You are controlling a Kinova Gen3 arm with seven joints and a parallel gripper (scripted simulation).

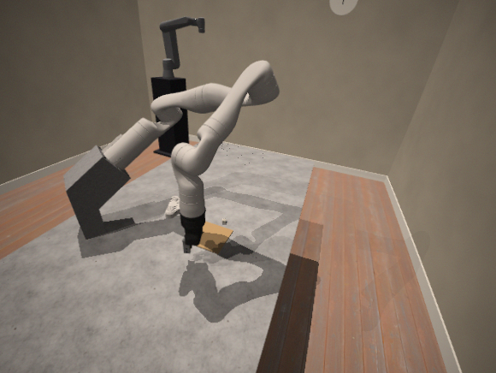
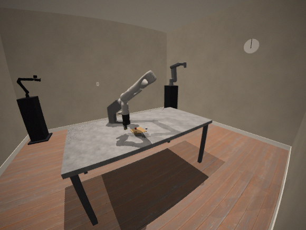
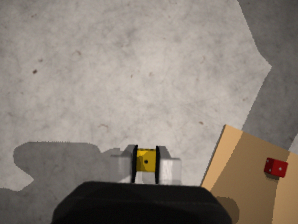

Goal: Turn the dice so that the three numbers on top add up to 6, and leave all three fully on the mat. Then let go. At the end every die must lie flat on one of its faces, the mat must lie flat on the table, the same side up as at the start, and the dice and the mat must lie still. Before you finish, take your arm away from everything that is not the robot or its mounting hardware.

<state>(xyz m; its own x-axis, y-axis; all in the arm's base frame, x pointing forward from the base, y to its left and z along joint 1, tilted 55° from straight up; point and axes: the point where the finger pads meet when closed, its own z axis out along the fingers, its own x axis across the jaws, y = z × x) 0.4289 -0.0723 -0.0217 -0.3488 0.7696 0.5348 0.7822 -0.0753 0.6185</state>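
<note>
Right now the tan mat is 14 cm to the left of my hand and 6 cm below it. Also, from my hand: white die: 24 cm to the left, 6 cm below, 1 cm ahead; red die: 13 cm to the left, 5 cm below, 4 cm behind; yellow die: 1 cm below.
</note>
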